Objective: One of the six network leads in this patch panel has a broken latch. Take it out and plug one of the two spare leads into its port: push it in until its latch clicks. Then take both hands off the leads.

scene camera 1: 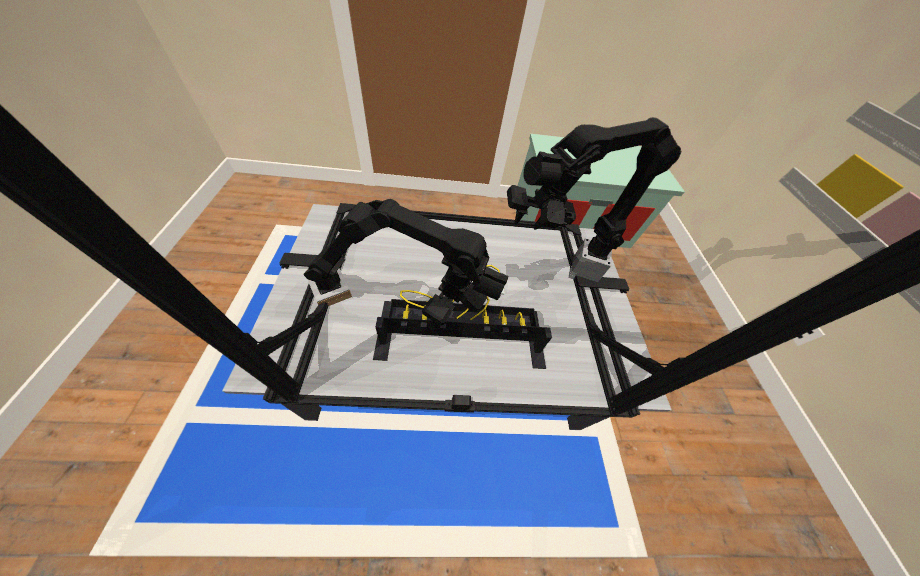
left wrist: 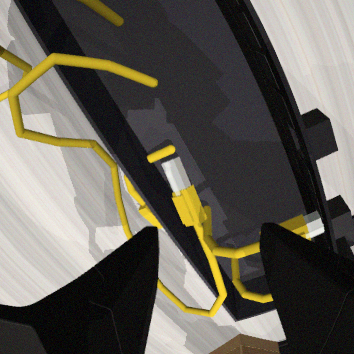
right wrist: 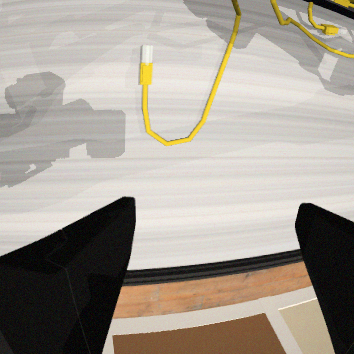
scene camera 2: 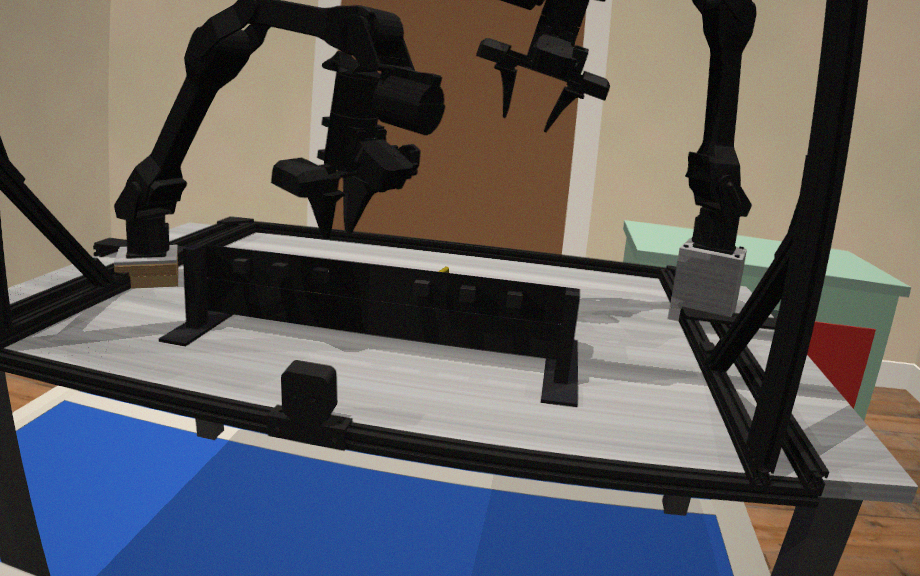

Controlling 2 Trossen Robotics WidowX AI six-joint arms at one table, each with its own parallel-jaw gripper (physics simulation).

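Where they show: left gripper, between the fingertips: (scene camera 1: 444, 303) (left wrist: 209, 236) (scene camera 2: 336, 234); right gripper, between the fingertips: (scene camera 1: 524, 226) (right wrist: 219, 212) (scene camera 2: 524, 124); left arm's base, origin of its link: (scene camera 1: 328, 283) (scene camera 2: 147, 252); right arm's base, origin of its link: (scene camera 1: 597, 251) (scene camera 2: 714, 247).
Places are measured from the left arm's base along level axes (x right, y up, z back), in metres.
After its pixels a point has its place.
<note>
The patch panel (scene camera 1: 468, 332) {x 0.361, y 0.009, z -0.294 m} (scene camera 2: 380, 305) {x 0.360, y 0.016, z -0.292 m} (left wrist: 195, 40) holds several yellow leads. One plug (left wrist: 187, 206) {x 0.236, y 0.003, z -0.240 m} with a clear tip lies away from the ports, over the panel's dark inside. Another plug (left wrist: 295, 227) {x 0.281, y 0.047, z -0.198 m} sits at the panel's front wall, partly behind a finger. My left gripper (scene camera 2: 338, 234) {x 0.281, y 0.084, z -0.255 m} (left wrist: 209, 236) {x 0.281, y 0.084, z -0.255 m} is partly open above the panel, with no lead held between its fingertips. A spare lead's plug (right wrist: 146, 73) {x 0.246, y -0.031, z -0.516 m} lies on the table. A second plug (right wrist: 330, 30) {x 0.190, y -0.029, z -0.252 m} lies near the panel. My right gripper (scene camera 2: 525, 123) {x 0.242, y 0.233, z -0.526 m} (right wrist: 219, 212) {x 0.242, y 0.233, z -0.526 m} is open and empty, high above the table's back. No broken latch can be made out.
Yellow cable loops (left wrist: 55, 60) {x 0.292, y 0.025, z -0.347 m} cross the panel's back edge on the left arm's side. The table (scene camera 1: 420, 379) {x 0.399, y -0.044, z -0.117 m} has a black frame. A camera block (scene camera 1: 461, 402) {x 0.518, y 0.010, z -0.171 m} (scene camera 2: 308, 393) {x 0.526, y -0.009, z -0.173 m} stands on its front rail. A green cabinet (scene camera 1: 628, 169) (scene camera 2: 780, 261) stands behind the right arm.
</note>
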